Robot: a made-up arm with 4 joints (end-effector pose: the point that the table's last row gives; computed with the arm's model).
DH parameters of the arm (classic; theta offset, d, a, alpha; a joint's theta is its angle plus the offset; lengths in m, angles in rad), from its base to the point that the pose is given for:
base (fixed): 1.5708 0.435 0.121 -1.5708
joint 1: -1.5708 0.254 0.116 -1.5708
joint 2: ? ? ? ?
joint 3: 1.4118 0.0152 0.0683 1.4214
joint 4: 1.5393 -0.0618 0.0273 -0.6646
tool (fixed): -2.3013 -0.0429 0 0
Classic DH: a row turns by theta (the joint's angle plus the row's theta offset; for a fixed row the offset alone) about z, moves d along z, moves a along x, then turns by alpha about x.
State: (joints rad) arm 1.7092 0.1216 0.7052 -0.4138
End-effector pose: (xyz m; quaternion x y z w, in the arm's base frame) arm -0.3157 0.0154 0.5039 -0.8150 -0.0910 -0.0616 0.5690
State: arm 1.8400 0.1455 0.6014 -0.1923
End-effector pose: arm -0.3173 0.0276 0.5037 -0.8049 -0.0241 -0.0326 0.5921
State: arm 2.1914 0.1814 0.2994 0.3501
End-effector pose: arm -0.3115 0.0581 0.5008 -0.7722 0.1400 0.0617 0.6166
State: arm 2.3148 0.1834 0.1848 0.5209
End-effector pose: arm -0.3059 0.0678 0.4991 -0.7611 0.1952 0.1010 0.6103
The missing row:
joint 2: 0.2177 -0.0905 -0.1011 0.7599
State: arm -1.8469 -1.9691 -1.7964 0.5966
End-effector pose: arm -0.2645 -0.0037 0.3800 0.2799 0.8169 0.3020 0.4039
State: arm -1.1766 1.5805 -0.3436 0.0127
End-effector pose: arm -0.4090 0.0603 0.4815 0.6553 0.4409 0.0018 0.6134
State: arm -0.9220 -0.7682 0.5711 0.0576
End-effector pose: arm -0.1221 0.1556 0.3616 0.4283 -0.3856 -0.1099 0.8098
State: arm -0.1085 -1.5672 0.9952 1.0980
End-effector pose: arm -0.0599 0.0310 0.4450 -0.1087 -0.3290 0.4062 0.8455
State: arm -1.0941 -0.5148 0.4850 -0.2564
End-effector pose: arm -0.1557 0.1864 0.3655 0.5116 -0.2712 -0.2499 0.7761
